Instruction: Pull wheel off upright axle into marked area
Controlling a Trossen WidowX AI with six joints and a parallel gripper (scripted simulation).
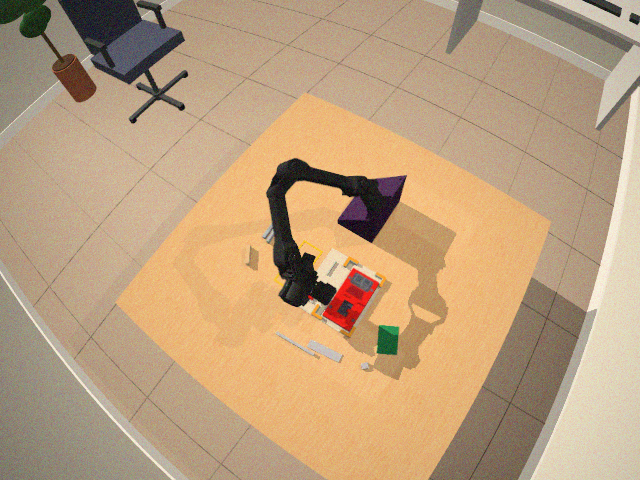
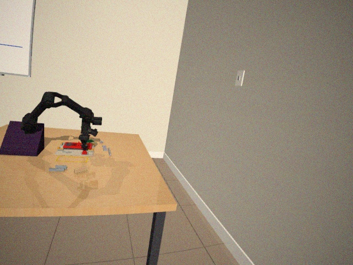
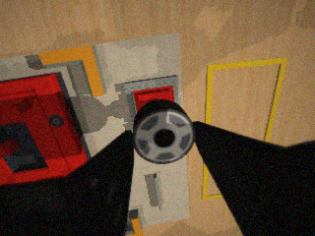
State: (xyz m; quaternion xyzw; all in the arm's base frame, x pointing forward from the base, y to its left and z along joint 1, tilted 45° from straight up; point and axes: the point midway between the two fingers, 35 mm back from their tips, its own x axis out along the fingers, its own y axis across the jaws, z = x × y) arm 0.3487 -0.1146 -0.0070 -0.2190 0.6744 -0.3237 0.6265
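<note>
My gripper tip is now 50 mm past the beige baseplate, 100 mm to the right of it and 50 mm above it. Also, from my gripper tip: green card (20 mm ahead, 310 mm to the left, 60 mm below).
</note>
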